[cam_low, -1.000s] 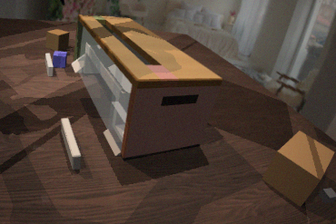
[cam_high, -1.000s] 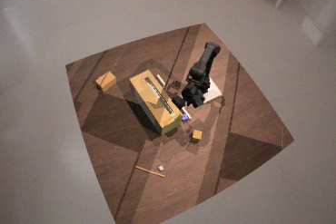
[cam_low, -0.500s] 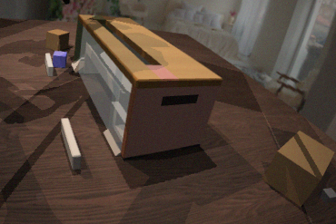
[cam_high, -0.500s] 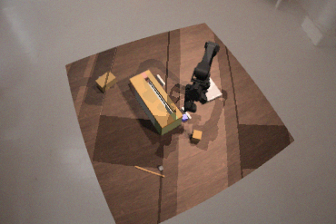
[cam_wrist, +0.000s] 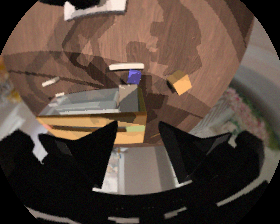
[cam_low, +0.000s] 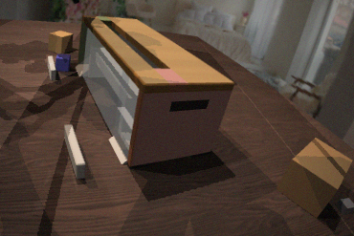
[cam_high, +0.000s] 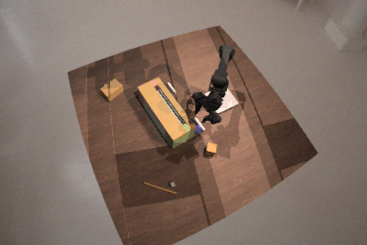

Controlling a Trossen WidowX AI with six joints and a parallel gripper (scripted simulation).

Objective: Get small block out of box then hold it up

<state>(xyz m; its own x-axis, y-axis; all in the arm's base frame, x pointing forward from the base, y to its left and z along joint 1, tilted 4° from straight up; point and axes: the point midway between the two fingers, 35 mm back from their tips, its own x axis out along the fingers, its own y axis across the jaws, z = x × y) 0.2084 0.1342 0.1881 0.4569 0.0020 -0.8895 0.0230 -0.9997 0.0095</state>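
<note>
The blue block lies 20 mm behind my gripper tip and 150 mm below it. Also, from my gripper tip: orange cube (20 mm behind, 140 mm to the left, 140 mm below); then thin stick (330 mm ahead, 200 mm to the left, 160 mm below); then orange box (330 mm ahead, 470 mm to the right, 140 mm below).
</note>
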